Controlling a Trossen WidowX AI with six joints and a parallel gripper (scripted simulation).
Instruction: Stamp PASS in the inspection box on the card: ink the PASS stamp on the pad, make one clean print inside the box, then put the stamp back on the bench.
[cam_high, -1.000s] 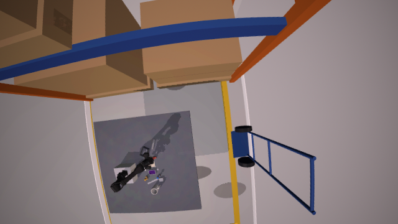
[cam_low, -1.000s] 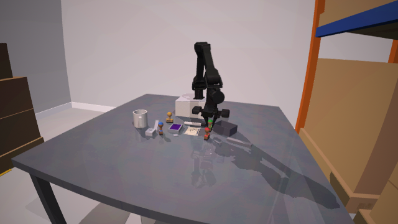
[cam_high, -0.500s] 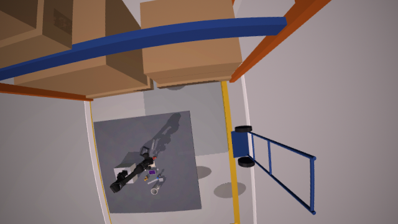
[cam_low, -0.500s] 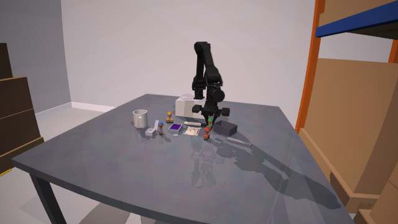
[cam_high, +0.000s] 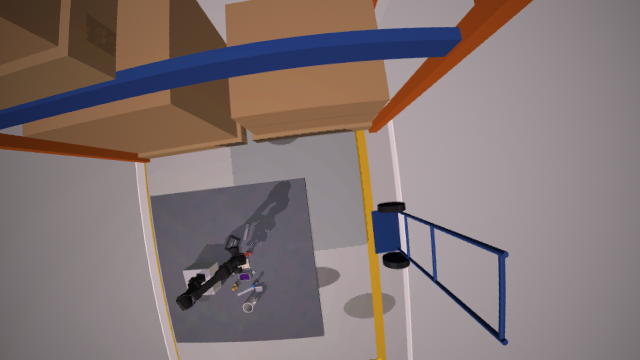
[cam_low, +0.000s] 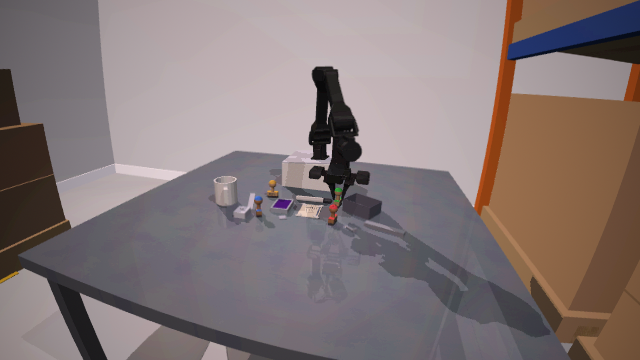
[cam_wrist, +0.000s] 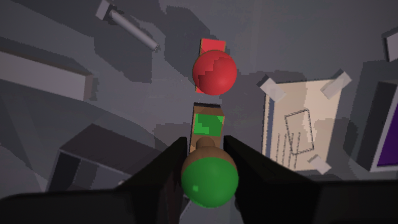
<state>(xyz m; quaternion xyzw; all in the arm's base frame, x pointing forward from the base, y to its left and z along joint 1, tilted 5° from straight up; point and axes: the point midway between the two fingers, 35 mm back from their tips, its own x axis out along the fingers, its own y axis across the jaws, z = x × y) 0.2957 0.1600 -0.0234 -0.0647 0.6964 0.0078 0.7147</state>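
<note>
My gripper tip is 200 mm to the left of the purple ink pad and 60 mm above it. The rest, counted from my gripper tip: green-knobbed stamp: right at my gripper tip; then red-knobbed stamp: 40 mm below, 40 mm ahead; then dark tray: 80 mm behind, 70 mm to the left, 50 mm below.
</note>
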